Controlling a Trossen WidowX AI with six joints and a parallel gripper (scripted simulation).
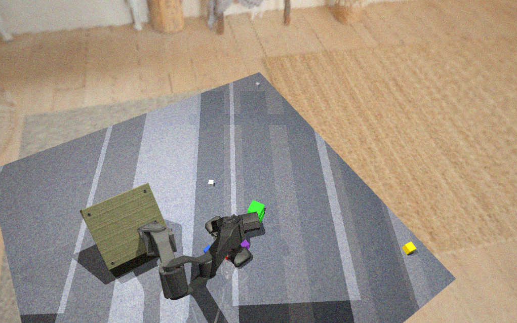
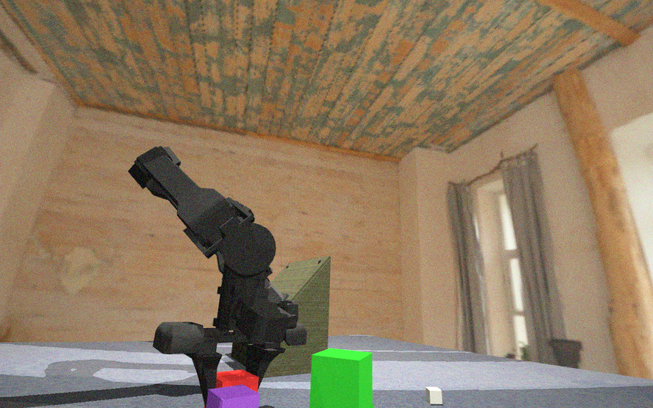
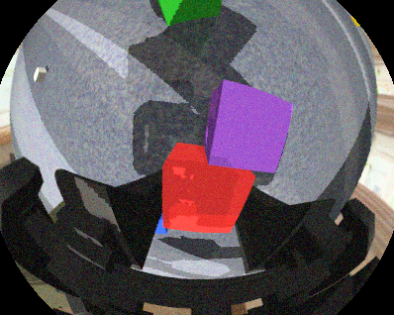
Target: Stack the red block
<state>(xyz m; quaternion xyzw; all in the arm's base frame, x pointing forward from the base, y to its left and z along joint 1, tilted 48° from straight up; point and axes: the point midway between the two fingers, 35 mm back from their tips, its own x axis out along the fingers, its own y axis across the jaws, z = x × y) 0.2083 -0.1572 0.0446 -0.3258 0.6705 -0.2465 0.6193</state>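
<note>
Right now the purple block is 5 cm ahead of my gripper tip, 1 cm to the right of it and 1 cm above it. Round my gripper tip: red block: 2 cm above; then small blue block: 6 cm behind, 3 cm to the left; then small white cube: 8 cm ahead, 28 cm to the left.
</note>
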